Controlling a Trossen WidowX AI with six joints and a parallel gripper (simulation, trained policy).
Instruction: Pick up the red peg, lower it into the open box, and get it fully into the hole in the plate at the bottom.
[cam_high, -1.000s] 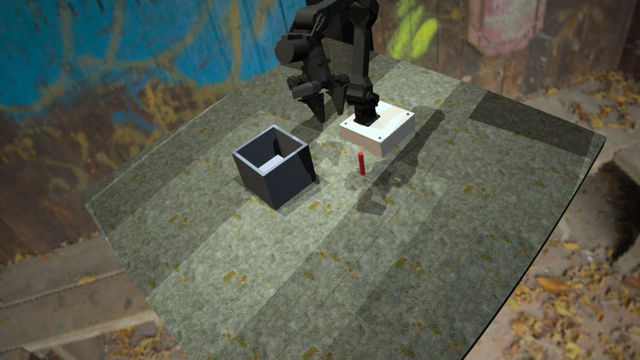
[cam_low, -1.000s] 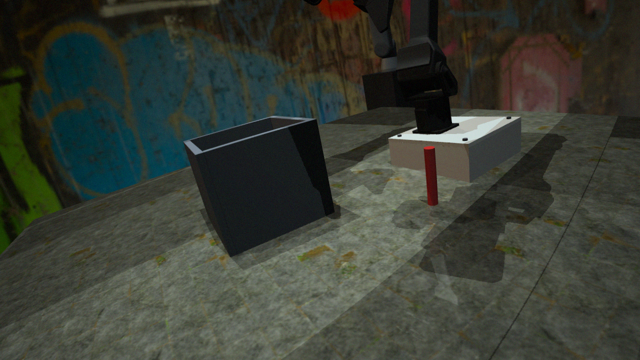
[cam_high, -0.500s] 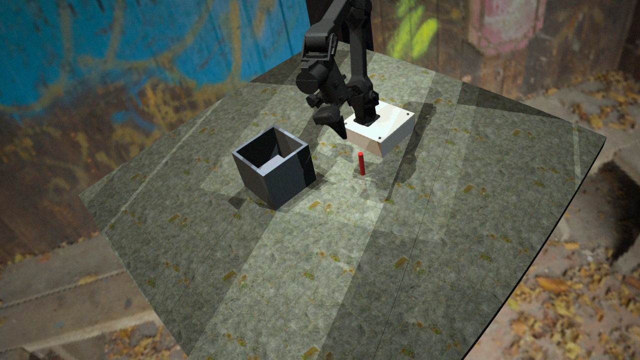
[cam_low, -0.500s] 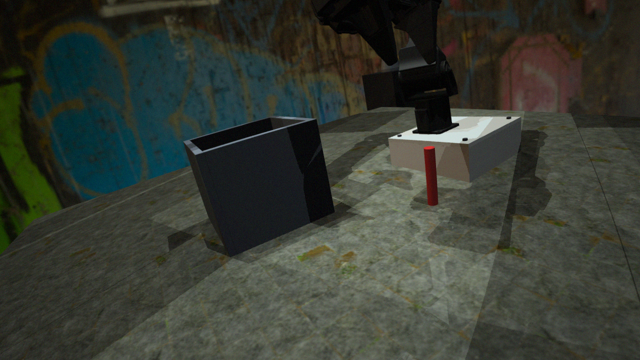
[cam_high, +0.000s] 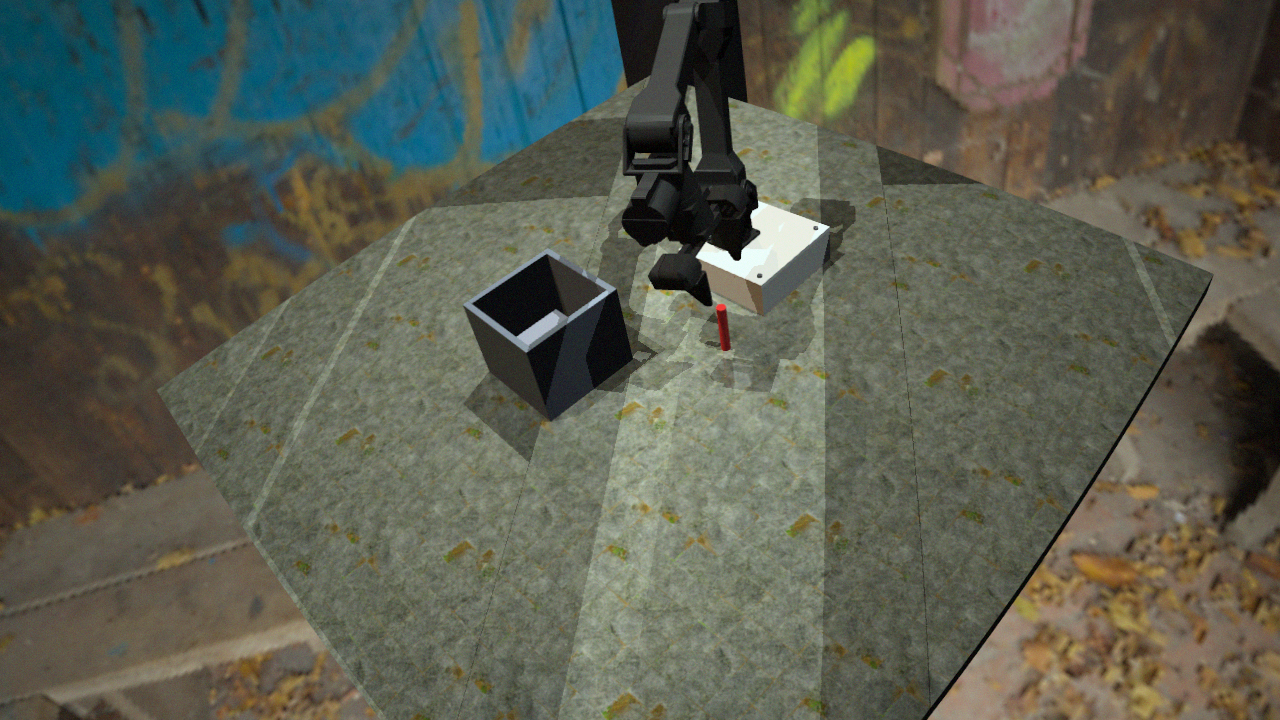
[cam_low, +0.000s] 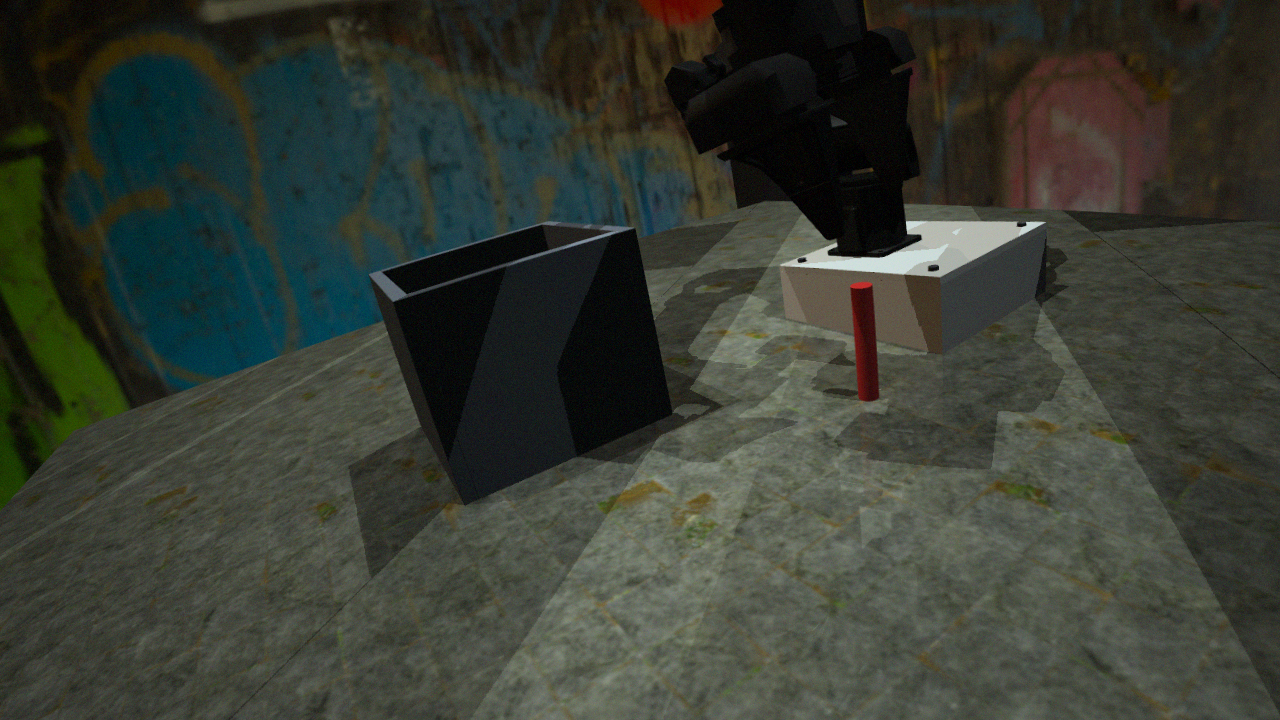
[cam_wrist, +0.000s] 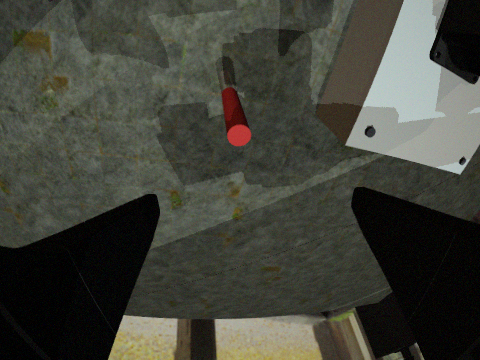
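Right now my gripper tip is 9 cm above the red peg and 1 cm to the left of it. The rest, counted from my gripper tip: grey plate: 19 cm to the right, 18 cm ahead, 8 cm below.
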